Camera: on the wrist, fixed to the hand. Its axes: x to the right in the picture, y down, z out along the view.
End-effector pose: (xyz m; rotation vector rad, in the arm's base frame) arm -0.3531 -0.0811 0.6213 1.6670 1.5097 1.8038
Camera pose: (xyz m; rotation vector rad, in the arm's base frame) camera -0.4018 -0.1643 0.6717 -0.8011 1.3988 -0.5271
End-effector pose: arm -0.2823 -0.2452 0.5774 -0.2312 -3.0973 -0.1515
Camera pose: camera -0.2534 -0.2037 0.6737 -2.6676 0.3822 -0.2054
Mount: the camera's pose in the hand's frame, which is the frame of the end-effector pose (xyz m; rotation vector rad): -0.0187 0.0543 -0.0924 0.2418 -0.5381 -2.9659
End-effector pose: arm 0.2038 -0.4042 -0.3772 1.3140 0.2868 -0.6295
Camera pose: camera 0.2341 -0.3043 -0.3465 0.2295 -1.1898 2.3135
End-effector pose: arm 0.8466 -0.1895 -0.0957 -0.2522 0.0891 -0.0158
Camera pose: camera 0.8199 -0.1594 -0.1968 0.0808 -0.8949 -2.8671
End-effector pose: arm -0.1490 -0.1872 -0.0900 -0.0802 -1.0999 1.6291
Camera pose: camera -0.1296 -0.1437 -0.1878 1.4222 -0.2383 -1.0515
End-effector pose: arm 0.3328 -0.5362 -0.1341 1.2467 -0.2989 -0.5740
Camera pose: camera 0.3781 -0.4405 -0.1091 -0.4879 -1.0614 2.2848
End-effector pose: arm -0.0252 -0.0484 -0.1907 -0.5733 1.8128 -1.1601
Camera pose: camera -0.0912 0.0346 -0.2148 2.0781 0.8001 1.2764
